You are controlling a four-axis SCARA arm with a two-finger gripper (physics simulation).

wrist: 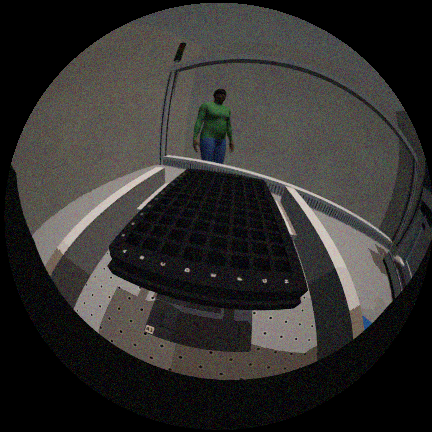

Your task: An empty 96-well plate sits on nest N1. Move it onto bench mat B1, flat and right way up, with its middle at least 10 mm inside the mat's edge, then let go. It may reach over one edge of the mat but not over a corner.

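My gripper (222, 184), seen. Dark 96-well plate (213, 238), seen.
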